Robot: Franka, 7 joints.
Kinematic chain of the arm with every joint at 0, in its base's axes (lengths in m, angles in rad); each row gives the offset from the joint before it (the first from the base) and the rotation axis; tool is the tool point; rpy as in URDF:
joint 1: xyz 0 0 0.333 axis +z
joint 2: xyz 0 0 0 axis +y
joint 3: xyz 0 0 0.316 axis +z
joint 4: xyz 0.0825 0 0 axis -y
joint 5: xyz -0.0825 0 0.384 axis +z
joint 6: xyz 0 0 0 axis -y
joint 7: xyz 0.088 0 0 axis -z
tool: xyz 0 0 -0.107 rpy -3.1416 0 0
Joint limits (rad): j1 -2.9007..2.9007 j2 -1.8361..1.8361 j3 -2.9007..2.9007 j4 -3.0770..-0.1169 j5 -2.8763..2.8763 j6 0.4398..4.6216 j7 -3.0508..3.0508
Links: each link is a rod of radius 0.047 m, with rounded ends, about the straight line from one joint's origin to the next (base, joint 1, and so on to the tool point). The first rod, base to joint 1, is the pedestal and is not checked.
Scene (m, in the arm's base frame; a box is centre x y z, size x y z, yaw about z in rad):
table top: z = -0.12
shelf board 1: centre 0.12 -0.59 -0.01 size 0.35 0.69 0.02 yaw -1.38
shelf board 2: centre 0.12 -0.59 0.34 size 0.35 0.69 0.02 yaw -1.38
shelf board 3: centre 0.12 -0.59 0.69 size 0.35 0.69 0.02 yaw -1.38
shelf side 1: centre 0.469 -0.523 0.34 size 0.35 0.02 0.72 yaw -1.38
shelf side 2: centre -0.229 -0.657 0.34 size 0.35 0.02 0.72 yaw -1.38
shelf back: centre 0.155 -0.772 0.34 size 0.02 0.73 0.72 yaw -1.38
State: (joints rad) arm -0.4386 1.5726 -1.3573 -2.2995 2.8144 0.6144 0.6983
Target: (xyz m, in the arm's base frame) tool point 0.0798 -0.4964 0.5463
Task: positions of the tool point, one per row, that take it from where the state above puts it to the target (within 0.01 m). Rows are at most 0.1 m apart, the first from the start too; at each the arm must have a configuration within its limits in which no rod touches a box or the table.
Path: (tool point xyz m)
1: 0.0000 -0.4470 0.1854
2: -0.0152 -0.3675 0.1845
3: -0.0237 -0.2829 0.1888
4: -0.0200 -0.3176 0.2743
5: -0.0064 -0.3267 0.3679
6: 0.0132 -0.3075 0.4613
7: 0.0341 -0.2601 0.5463
8: 0.0485 -0.3428 0.5578
9: 0.0629 -0.4235 0.5555
10: 0.0798 -0.4964 0.5463

